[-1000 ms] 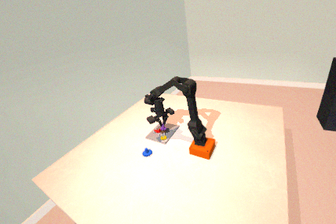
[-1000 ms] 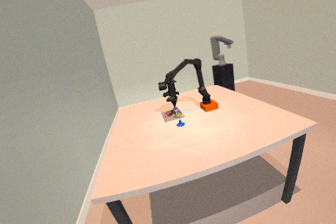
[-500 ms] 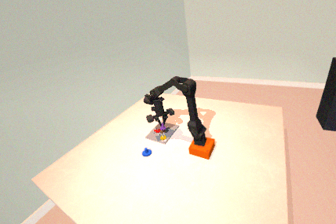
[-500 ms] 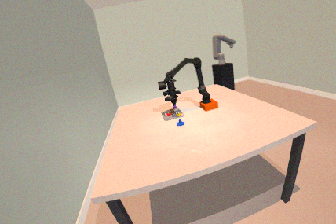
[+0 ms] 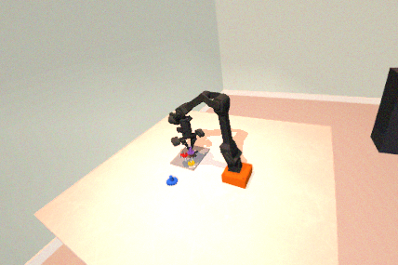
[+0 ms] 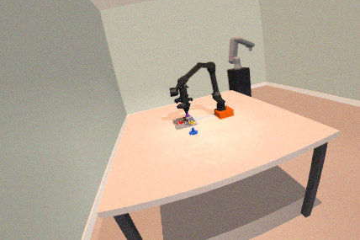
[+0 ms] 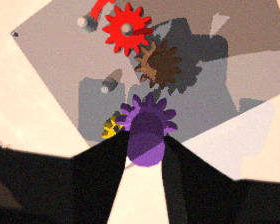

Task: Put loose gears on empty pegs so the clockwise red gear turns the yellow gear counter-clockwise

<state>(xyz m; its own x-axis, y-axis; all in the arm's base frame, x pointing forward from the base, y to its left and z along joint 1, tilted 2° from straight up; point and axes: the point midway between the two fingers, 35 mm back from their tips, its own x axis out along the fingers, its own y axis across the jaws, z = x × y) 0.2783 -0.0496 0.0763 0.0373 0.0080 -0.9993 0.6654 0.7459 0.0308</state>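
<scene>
Now: gripper tip 60 mm above the brown gear, 30 mm to the left of it and 20 mm short of it. From my gripper tip the other things lie so: purple gear (10 mm below); then yellow gear (70 mm below, 40 mm to the left, 10 mm behind); then red gear (70 mm below, 60 mm ahead, 20 mm to the right).
</scene>
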